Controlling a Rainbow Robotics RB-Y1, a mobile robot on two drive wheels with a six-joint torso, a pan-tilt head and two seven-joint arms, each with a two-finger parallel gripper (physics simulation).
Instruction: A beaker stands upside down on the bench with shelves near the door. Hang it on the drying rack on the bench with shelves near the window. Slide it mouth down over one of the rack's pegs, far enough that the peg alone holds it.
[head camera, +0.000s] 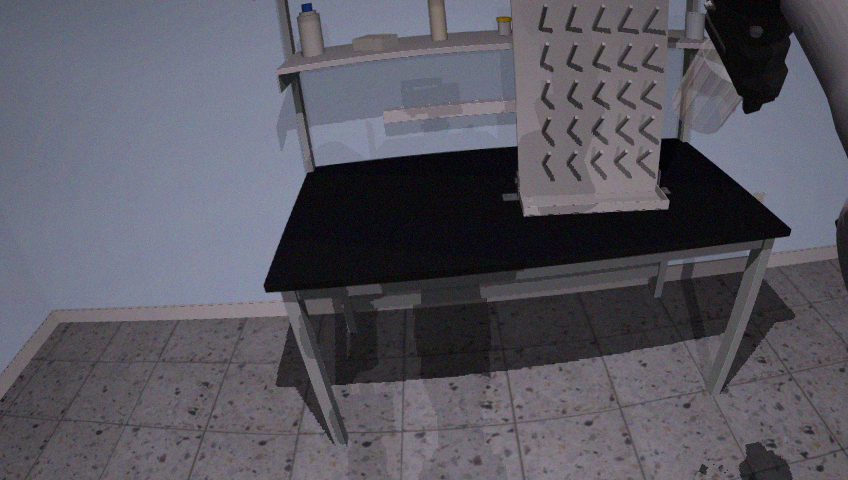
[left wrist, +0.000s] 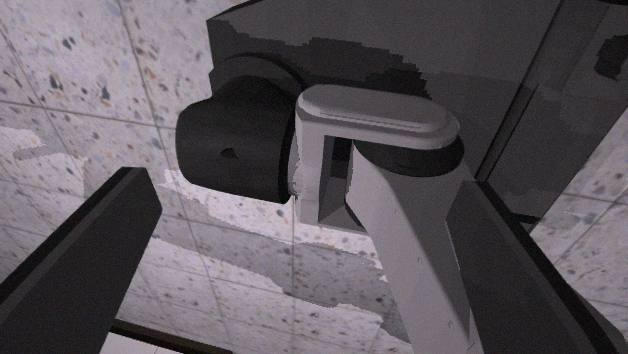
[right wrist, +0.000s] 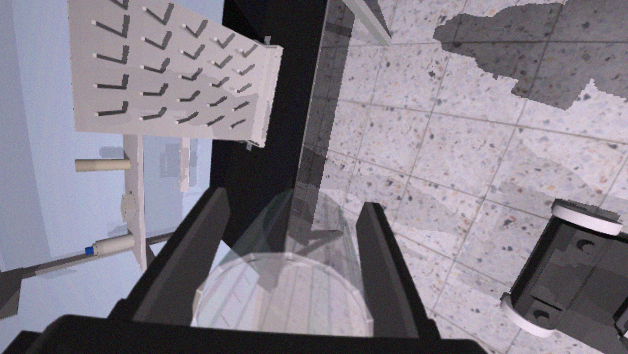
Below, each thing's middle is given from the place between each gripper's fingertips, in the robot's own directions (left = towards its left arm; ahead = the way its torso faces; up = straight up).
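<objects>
Position of my left gripper relative to the clear beaker (head camera: 705, 98): 52 cm to the left of it, 83 cm short of it and 78 cm below it.
Relative to my right hand, the clear beaker is 3 cm to the left and 1 cm behind.
</objects>
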